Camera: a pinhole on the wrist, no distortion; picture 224 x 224 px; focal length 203.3 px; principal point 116.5 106.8 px. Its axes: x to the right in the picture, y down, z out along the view. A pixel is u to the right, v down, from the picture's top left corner.
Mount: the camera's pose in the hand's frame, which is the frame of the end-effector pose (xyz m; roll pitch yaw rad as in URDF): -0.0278 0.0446 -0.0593 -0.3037 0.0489 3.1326
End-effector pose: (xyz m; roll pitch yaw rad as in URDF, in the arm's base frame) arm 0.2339 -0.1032 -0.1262 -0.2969 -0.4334 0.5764
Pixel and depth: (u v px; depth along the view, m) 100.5 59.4 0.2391
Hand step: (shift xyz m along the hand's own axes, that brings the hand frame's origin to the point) -0.0211 0.0262 0.1862
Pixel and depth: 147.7 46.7 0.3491
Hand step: -0.0992 0.0393 0.3016
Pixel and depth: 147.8 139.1 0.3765
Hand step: -0.1039 -0.1244 0.2788
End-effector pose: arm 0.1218 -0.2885 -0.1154 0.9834 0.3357 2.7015
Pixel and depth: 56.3 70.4 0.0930
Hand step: -0.0050 0.0325 0.0357
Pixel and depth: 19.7 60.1 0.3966
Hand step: 0.1407 0.0114 0.3551
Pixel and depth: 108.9 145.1 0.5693
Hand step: -0.0340 -0.2279 0.4523
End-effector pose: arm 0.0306 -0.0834 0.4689 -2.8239 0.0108 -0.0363
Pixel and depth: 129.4 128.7 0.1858
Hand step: -0.0486 -0.0299 0.1112
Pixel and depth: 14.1 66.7 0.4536
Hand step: 0.1775 -0.0075 0.4109
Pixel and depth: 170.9 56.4 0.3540
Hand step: -0.1404 0.0235 0.2997
